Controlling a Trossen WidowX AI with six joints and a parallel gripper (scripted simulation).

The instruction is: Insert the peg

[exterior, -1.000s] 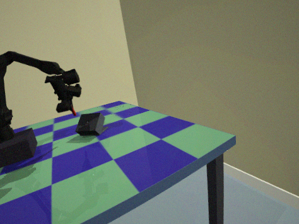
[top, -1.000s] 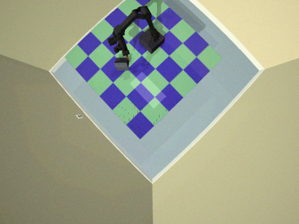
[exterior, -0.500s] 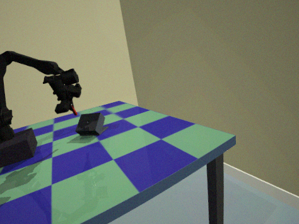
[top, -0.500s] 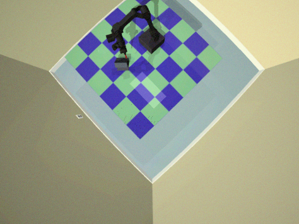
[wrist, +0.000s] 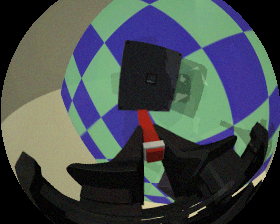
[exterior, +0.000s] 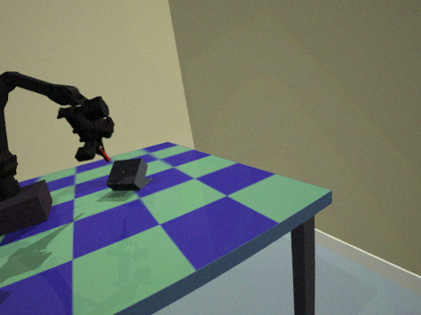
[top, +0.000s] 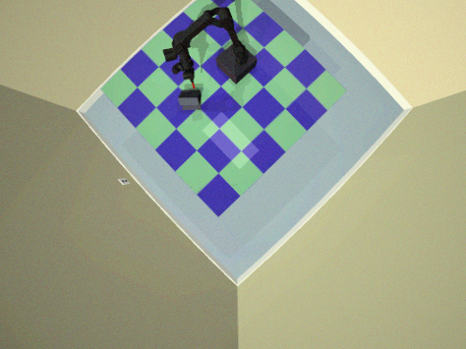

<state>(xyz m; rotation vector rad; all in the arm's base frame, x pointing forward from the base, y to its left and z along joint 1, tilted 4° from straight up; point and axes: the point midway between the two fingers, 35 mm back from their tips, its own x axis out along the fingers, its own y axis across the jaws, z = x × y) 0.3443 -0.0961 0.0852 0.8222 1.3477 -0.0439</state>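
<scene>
Now: gripper tip 11 cm above the grey sloped panel, 7 cm short of it and 1 cm to the right of it. Also, from my gripper tip: red peg 1 cm to the right, 1 cm behind, 1 cm above.
</scene>
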